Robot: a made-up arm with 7 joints. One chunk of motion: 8 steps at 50 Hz.
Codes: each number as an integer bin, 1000 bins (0 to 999) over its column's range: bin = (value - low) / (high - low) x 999, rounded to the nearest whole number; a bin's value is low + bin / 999 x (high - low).
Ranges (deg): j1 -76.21..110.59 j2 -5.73..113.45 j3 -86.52..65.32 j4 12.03..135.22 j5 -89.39..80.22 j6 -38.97..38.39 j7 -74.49..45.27
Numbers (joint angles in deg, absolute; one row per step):
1: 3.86 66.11 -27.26 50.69 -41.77 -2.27 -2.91
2: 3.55 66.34 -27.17 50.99 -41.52 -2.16 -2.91
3: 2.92 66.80 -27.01 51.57 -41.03 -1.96 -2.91
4: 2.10 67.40 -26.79 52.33 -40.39 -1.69 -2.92
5: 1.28 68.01 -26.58 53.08 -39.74 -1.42 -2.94
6: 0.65 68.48 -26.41 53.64 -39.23 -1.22 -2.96
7: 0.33 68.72 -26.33 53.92 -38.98 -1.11 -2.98
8: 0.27 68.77 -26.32 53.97 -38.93 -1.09 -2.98
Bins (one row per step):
1: 428 602 390 314 280 474 597
2: 427 604 390 316 282 475 597
3: 423 608 392 321 285 478 597
4: 419 613 393 327 289 481 597
5: 414 618 394 333 292 485 597
6: 411 622 395 337 295 487 597
7: 409 624 396 340 297 489 597
8: 409 624 396 340 297 489 597

